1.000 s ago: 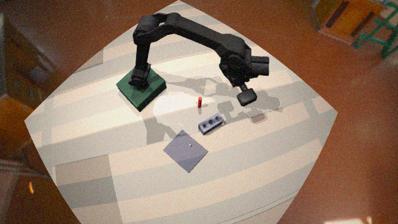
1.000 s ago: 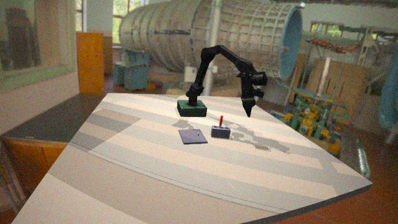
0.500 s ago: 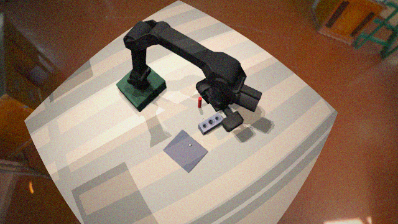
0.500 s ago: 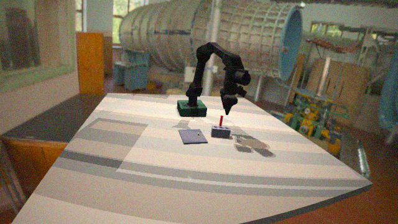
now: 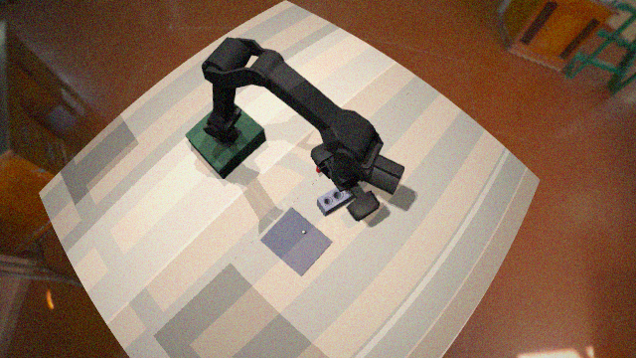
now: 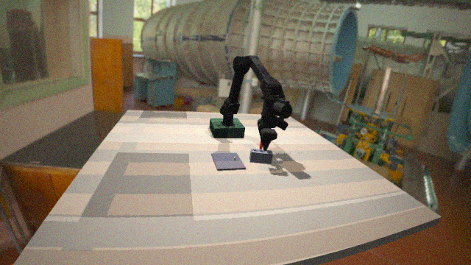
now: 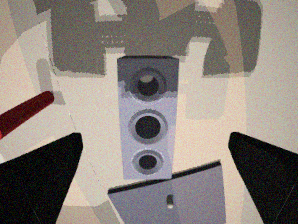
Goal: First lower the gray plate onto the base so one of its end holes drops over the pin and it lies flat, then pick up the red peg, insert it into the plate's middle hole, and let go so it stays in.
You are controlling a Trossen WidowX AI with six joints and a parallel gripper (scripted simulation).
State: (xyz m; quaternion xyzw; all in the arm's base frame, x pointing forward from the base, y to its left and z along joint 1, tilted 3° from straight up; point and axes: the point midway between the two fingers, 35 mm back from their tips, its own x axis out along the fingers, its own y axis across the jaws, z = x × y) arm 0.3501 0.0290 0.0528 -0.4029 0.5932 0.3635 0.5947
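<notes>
My gripper tip is now 10 mm past the gray plate and 40 mm above it. The rest, counted from my gripper tip: red peg: 90 mm behind, 50 mm to the left, 40 mm below; base: 30 mm behind, 130 mm to the right, 70 mm below.
</notes>
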